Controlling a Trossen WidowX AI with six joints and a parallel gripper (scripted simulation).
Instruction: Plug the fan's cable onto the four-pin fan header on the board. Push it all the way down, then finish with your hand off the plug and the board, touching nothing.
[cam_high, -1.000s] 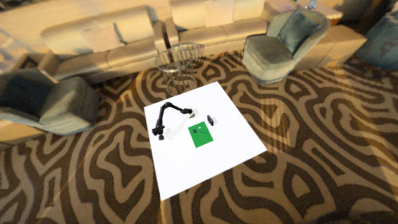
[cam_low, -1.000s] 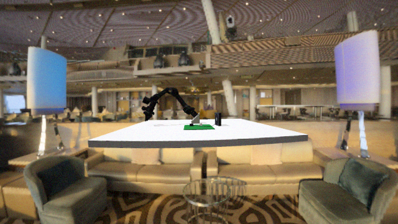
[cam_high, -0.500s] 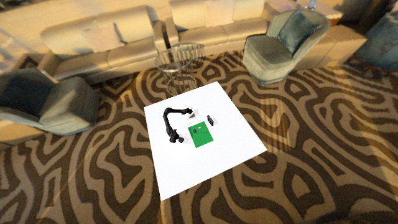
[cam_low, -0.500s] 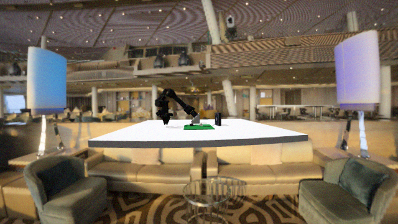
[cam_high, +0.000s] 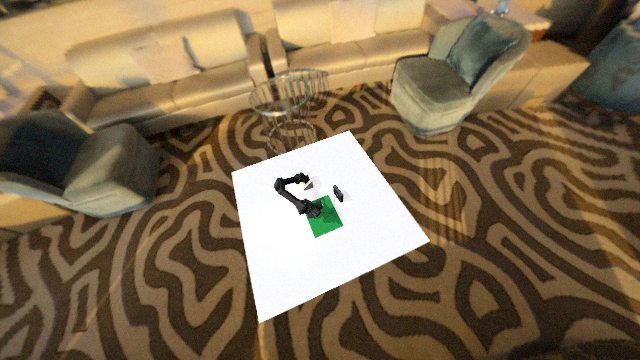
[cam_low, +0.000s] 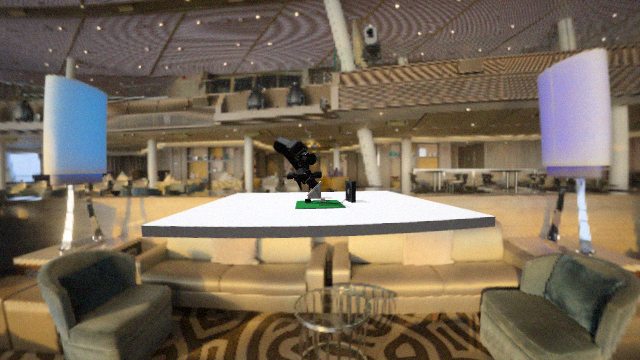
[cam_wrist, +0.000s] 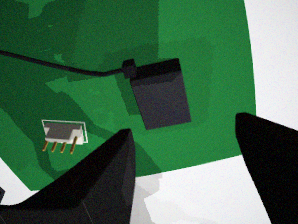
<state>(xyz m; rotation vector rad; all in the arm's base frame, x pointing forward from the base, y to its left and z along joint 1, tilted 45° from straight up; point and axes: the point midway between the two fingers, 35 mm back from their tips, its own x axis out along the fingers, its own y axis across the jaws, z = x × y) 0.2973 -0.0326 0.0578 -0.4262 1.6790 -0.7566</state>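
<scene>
My gripper tip is 2 cm past the black fan plug, 1 cm to the right of it and 6 cm above it. Also, from my gripper tip: green board 5 cm ahead, 7 cm to the left, 9 cm below; four-pin fan header 4 cm behind, 10 cm to the left, 7 cm below; fan 5 cm behind, 25 cm to the left, 1 cm below.
</scene>
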